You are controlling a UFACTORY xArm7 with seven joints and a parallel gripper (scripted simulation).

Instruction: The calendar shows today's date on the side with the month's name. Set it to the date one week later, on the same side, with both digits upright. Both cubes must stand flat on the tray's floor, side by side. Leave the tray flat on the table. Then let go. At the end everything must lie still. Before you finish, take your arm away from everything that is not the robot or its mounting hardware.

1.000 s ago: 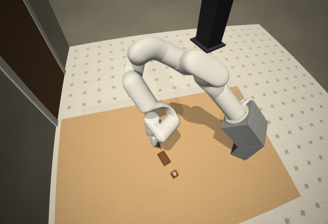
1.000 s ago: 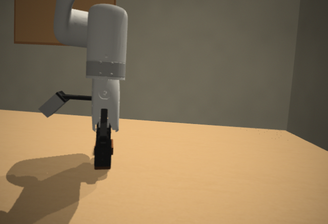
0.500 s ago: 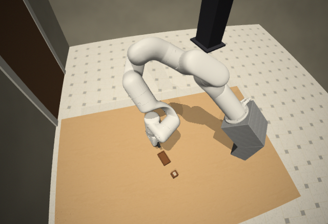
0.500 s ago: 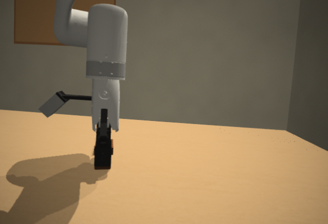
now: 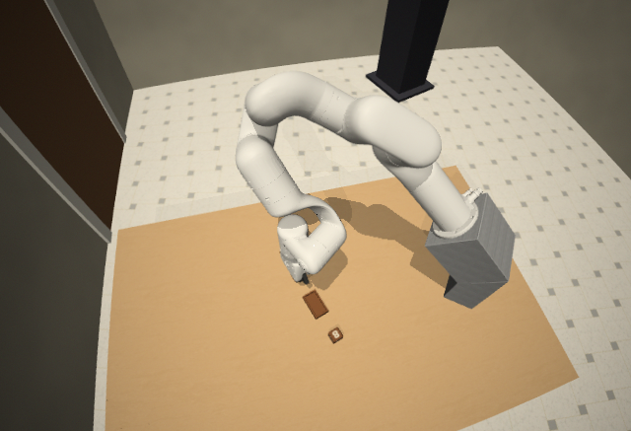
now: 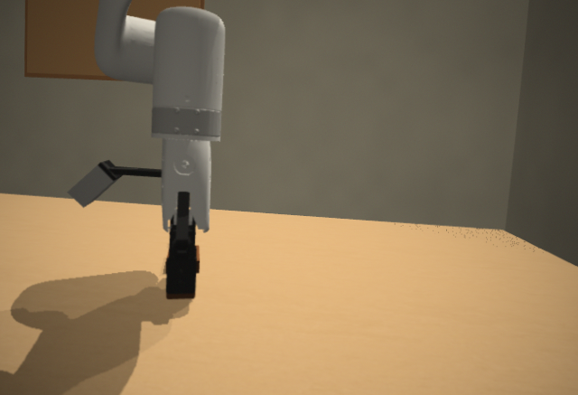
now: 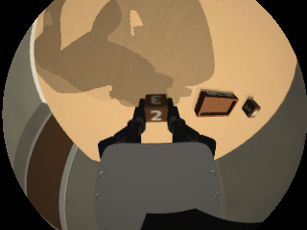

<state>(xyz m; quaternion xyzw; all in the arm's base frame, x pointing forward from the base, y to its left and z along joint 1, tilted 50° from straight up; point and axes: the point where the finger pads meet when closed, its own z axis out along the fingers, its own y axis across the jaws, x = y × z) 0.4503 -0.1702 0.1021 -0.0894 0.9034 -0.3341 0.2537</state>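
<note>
My gripper is now 110 mm to the right of the brown tray and 20 mm above it.
</note>
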